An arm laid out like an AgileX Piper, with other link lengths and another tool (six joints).
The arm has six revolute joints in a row. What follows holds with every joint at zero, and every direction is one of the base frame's.
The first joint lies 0.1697 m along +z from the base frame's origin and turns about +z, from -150 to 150 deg.
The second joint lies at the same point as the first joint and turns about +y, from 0 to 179.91 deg.
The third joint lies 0.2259 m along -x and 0.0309 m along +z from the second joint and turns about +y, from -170 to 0 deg.
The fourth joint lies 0.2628 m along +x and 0.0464 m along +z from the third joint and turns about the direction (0.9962, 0, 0.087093), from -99.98 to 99.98 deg.
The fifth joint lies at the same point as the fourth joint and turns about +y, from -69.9 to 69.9 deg.
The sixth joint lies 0.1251 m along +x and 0.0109 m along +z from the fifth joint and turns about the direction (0.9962, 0, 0.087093), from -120 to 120 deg.
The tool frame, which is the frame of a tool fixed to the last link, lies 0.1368 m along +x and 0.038 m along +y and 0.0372 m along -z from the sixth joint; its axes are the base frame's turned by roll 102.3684, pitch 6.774 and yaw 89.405 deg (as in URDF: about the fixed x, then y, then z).
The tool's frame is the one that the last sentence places.
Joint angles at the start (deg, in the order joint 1, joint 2, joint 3, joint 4, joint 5, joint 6): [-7.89, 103.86, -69.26, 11.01, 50.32, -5.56]
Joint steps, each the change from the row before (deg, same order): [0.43, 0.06, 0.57, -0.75, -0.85, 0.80]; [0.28, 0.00, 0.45, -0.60, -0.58, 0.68]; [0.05, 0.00, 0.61, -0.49, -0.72, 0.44]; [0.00, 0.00, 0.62, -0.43, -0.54, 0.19]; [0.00, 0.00, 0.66, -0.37, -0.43, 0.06]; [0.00, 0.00, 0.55, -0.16, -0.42, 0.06]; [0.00, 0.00, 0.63, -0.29, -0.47, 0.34]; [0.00, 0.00, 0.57, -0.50, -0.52, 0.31]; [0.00, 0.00, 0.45, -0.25, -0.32, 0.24]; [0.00, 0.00, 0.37, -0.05, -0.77, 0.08]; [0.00, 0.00, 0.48, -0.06, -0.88, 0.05]
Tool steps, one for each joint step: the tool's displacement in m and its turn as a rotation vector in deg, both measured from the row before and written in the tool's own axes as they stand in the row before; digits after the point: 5 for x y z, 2 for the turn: [-0.00053, -0.00011, 0.00351, -0.04, -0.57, 0.17]; [-0.00061, -0.00033, 0.00245, 0.00, -0.42, 0.21]; [-0.00174, -0.00060, 0.00296, -0.03, -0.38, 0.27]; [-0.00181, -0.00159, 0.00305, 0.14, -0.36, 0.08]; [-0.00155, -0.00239, 0.00327, 0.28, -0.32, -0.02]; [-0.00074, -0.00158, 0.00258, 0.15, -0.14, 0.05]; [-0.00102, -0.00179, 0.00297, 0.20, -0.17, 0.27]; [-0.00187, -0.00141, 0.00281, 0.11, -0.38, 0.14]; [-0.00085, -0.00141, 0.00215, 0.16, -0.15, 0.16]; [-0.00057, 0.00117, 0.00142, -0.39, -0.10, 0.11]; [-0.00067, 0.00092, 0.00190, -0.39, -0.13, 0.09]
